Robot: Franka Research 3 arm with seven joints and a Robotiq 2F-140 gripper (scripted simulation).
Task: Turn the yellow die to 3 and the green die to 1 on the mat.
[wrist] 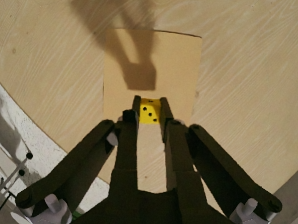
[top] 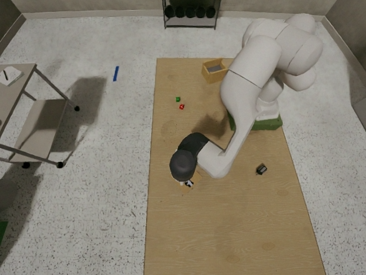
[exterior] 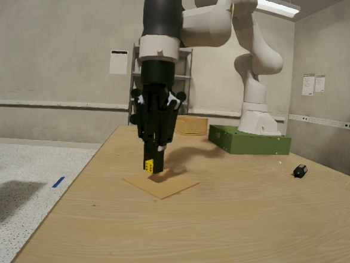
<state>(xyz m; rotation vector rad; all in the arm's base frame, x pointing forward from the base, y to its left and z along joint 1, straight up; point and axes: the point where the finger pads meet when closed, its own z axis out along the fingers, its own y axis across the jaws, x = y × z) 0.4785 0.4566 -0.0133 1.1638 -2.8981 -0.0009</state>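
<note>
Now: the tan mat 70 mm below my hand, 20 mm to the right of it and 20 mm behind it. From my hand the other things lie so: black object 470 mm behind, 60 mm to the right, 50 mm below; red die 500 mm to the right, 60 mm below, 10 mm ahead; yellow die 20 mm below.
</note>
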